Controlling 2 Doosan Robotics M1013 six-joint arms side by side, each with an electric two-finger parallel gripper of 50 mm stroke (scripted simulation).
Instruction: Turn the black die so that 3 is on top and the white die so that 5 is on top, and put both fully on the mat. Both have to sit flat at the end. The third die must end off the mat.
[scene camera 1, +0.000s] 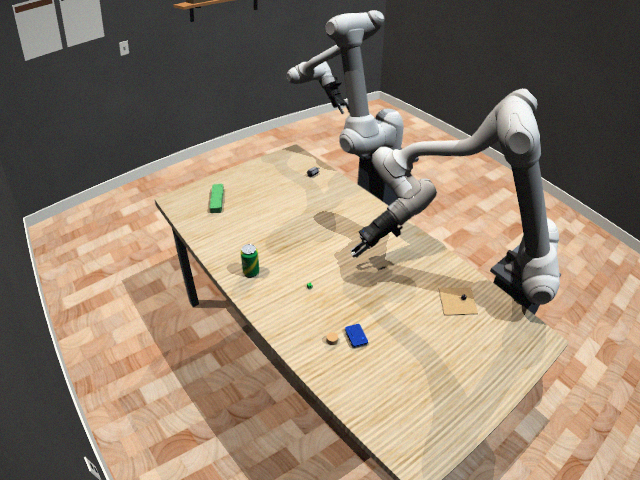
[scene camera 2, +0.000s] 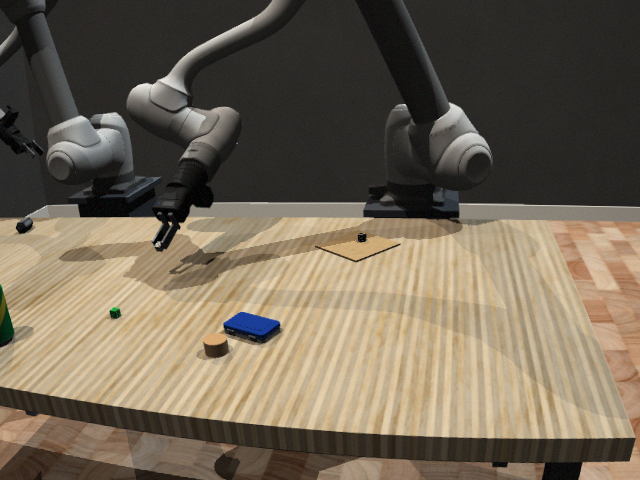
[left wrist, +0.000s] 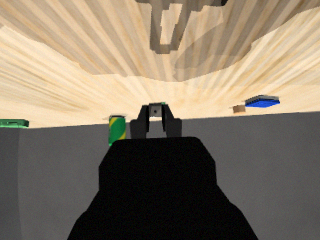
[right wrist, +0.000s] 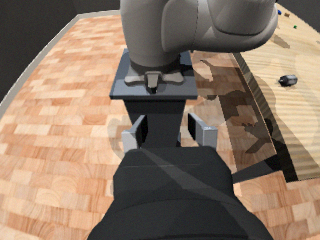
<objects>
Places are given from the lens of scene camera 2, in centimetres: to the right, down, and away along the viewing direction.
my left gripper (scene camera 2: 159, 245): -34, 1, 126
tan mat (scene camera 2: 347, 246): 6, 2, 138
blue case (scene camera 2: 255, 328): -11, 15, 101
The marked spots on the tan mat and the blue case are 43 cm apart.
</objects>
